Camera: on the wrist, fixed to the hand. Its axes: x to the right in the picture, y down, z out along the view.
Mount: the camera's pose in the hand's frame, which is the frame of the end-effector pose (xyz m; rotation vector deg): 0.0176 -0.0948 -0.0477 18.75 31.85 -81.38
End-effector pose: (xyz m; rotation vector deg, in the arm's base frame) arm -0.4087 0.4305 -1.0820 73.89 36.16 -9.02
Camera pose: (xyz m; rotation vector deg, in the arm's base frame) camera -0.4534 0.4511 -1.1777 54.52 114.11 -63.97
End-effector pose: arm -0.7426 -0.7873 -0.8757 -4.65 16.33 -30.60
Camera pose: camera -0.7884 -0.8778 -0.9115 12.35 38.35 -115.76
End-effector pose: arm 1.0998 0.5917 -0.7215 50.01 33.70 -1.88
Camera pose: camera 1.0674 0.5683 -0.8213 34.76 95.44 -70.36
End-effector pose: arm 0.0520 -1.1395 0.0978 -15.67 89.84 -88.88
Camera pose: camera -0.0310 -1.1370 0.1662 41.21 -62.78 134.11
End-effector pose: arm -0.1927 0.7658 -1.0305 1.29 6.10 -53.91
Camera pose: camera -0.2629 0.6989 -1.0771 32.96 29.93 -134.51
